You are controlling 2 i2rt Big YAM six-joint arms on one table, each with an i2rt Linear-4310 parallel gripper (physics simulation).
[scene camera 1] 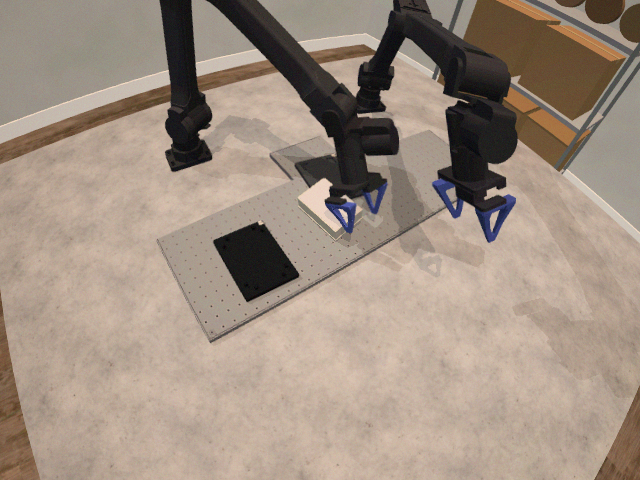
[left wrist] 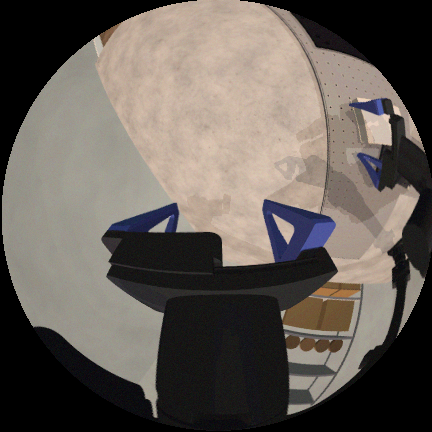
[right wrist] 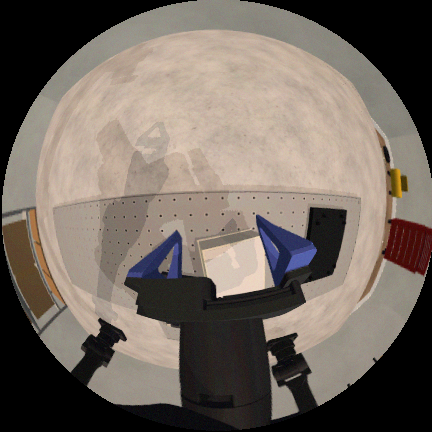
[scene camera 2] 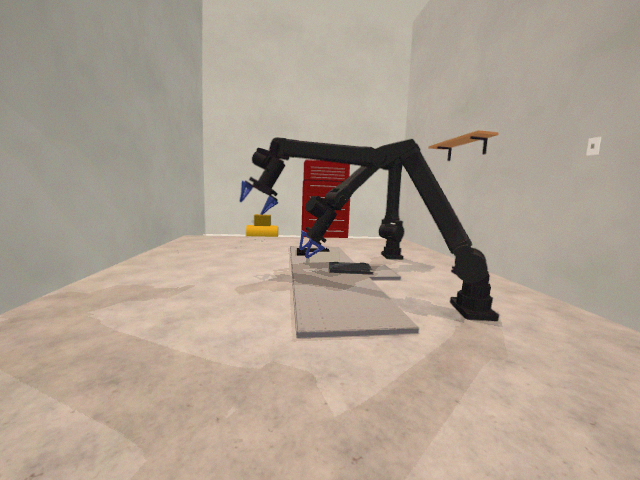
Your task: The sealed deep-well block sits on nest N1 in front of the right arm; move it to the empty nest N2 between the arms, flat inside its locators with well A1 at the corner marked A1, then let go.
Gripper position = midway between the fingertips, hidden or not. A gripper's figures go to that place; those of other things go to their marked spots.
Labels:
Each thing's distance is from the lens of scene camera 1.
my left gripper (scene camera 1: 473,228): 0.62 m
my right gripper (scene camera 1: 362,222): 0.78 m

